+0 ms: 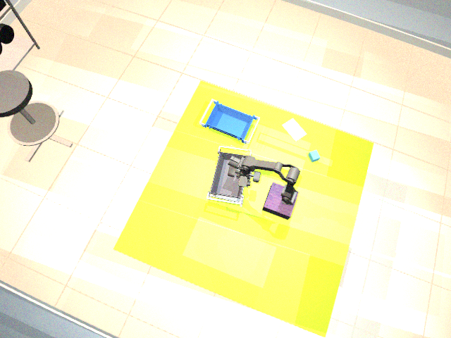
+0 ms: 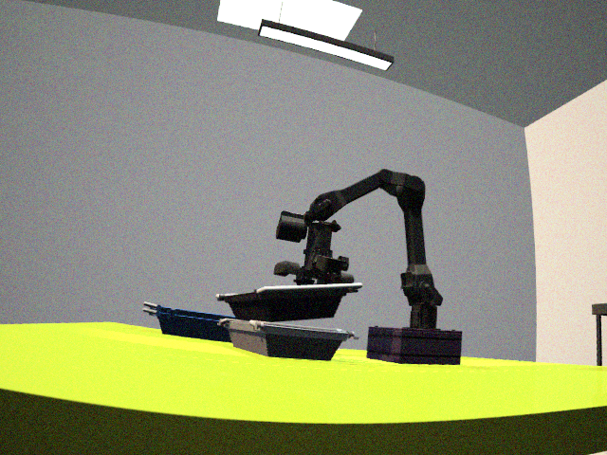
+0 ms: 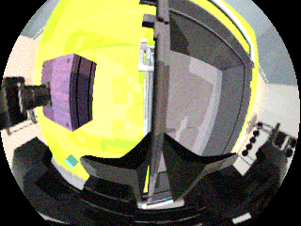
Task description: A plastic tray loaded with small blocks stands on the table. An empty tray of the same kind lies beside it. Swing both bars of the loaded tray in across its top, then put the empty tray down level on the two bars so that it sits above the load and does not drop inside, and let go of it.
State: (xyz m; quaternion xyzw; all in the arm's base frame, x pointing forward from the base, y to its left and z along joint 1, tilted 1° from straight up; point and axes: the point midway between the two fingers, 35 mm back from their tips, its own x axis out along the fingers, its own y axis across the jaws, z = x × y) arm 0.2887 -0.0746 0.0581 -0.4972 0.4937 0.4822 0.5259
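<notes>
My gripper tip is 8 cm short of the dark grey tray and 2 cm below it. Round my gripper tip: white card: 30 cm behind, 46 cm to the right, 10 cm below; cyan block: 45 cm behind, 28 cm to the right, 8 cm below.
</notes>
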